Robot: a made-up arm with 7 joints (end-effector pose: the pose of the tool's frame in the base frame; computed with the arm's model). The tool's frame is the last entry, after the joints. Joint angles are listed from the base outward.
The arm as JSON. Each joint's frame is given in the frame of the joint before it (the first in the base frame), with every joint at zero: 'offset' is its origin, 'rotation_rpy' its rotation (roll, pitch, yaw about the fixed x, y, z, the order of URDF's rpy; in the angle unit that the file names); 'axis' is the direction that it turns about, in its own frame. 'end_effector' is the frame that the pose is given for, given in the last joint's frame.
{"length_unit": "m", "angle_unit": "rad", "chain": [
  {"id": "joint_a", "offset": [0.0, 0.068, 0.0], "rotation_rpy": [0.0, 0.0, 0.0], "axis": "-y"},
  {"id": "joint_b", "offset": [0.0, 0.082, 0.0], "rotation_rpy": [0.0, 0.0, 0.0], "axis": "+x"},
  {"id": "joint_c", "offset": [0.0, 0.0, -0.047], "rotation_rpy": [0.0, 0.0, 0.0], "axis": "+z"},
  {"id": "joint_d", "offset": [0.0, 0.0, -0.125], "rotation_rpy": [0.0, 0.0, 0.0], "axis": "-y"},
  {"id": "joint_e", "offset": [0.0, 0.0, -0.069], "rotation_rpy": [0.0, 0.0, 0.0], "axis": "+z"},
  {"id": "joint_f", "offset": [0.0, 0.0, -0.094], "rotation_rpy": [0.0, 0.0, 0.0], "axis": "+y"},
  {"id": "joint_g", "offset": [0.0, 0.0, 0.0], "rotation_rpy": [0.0, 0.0, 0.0], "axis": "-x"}
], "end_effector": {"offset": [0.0, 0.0, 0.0], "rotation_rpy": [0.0, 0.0, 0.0]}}
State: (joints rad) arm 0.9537 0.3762 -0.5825 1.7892 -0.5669 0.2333 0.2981
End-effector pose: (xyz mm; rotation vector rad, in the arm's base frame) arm 206.8 118.8 16.2 0.8185 -2.0835 -1.2496
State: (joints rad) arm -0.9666 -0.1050 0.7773 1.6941 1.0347 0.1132 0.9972
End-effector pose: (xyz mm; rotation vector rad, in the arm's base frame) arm -68.6 246.9 -187.5 -0.5186 -1.3963 0.6627
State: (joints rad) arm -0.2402 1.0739 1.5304 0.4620 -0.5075 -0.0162 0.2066
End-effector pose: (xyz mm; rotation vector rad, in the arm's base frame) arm -18.0 464.1 -85.9 1.2551 -0.6624 0.5257
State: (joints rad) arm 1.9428 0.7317 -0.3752 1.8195 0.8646 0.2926 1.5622
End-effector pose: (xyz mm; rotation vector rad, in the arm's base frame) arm 74.0 195.0 186.7 0.0472 1.6507 2.6668
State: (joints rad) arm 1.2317 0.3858 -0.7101 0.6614 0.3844 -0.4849 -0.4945
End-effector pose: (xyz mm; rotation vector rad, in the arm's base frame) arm 311.1 202.7 -29.2 0.4818 -2.2620 0.0891
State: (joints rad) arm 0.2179 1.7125 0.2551 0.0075 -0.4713 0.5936 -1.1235
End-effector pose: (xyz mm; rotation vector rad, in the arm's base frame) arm -9.1 481.6 46.7 2.7130 0.8379 0.2535
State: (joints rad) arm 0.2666 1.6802 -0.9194 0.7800 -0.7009 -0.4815 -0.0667
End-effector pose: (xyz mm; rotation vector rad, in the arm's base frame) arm 82.6 446.1 -38.8 0.9263 0.0897 -1.8698
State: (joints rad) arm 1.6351 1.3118 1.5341 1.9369 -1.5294 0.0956 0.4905
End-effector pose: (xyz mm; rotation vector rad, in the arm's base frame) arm -118.0 298.8 -2.0 1.9303 -0.4832 2.1502
